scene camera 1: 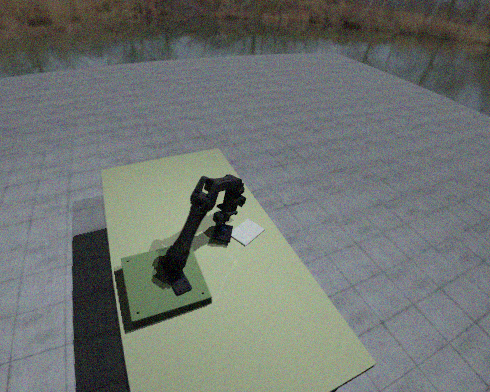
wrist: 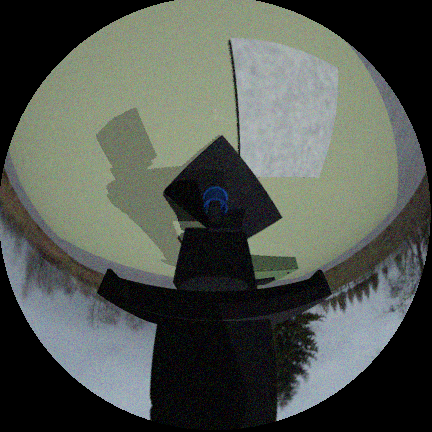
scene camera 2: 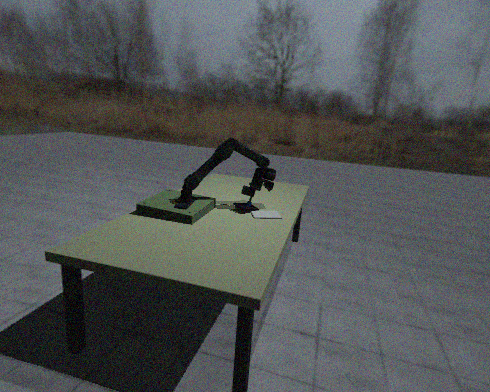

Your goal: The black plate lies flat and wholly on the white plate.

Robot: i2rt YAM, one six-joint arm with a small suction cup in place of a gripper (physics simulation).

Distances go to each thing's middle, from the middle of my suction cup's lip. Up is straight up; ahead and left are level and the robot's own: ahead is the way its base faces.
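My suction cup is 30 mm above the white plate point(wrist: 286, 98), 70 mm to the left of it and 110 mm short of it. There is also the black plate point(wrist: 248, 205), and that one sits 20 mm to the right of my suction cup, 10 mm behind it and 10 mm below it.
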